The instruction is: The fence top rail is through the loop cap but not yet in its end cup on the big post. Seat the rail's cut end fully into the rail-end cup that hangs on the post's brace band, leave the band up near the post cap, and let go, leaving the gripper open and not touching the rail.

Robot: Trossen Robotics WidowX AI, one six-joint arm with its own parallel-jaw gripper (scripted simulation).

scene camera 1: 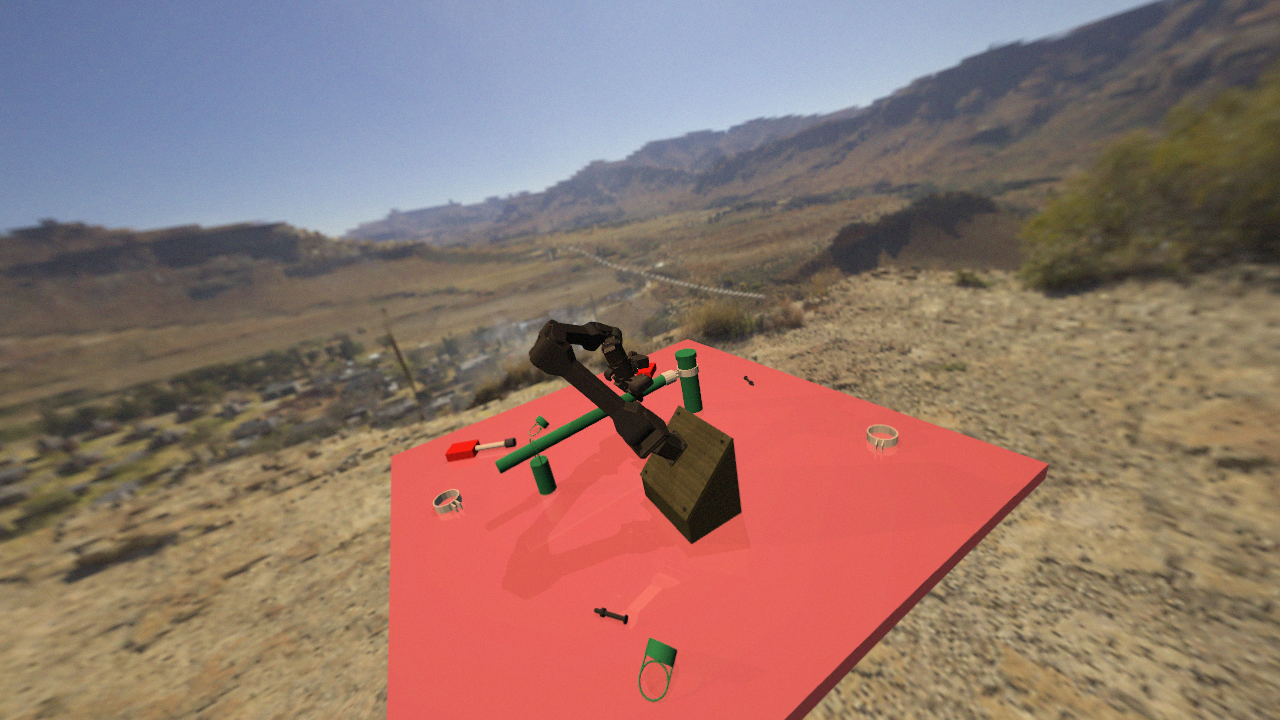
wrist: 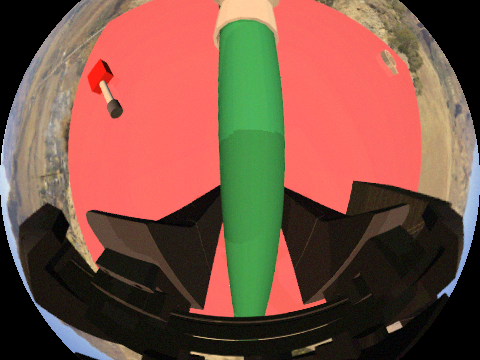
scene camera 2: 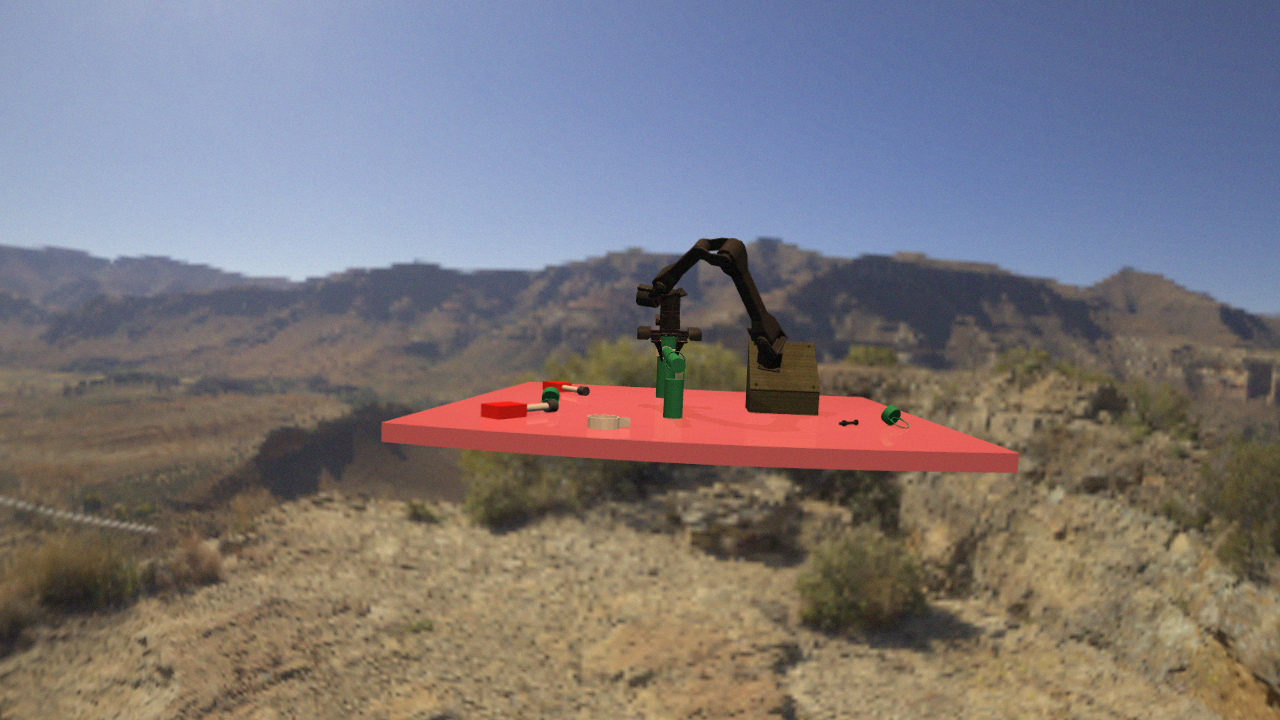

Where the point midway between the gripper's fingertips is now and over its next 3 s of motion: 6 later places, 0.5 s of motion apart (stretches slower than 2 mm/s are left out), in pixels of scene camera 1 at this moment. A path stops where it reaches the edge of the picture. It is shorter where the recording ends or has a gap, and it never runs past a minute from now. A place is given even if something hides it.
My gripper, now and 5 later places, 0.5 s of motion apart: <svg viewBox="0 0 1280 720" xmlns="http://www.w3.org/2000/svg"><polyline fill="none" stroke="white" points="638,399 641,399 644,398 640,397 628,387 624,380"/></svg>
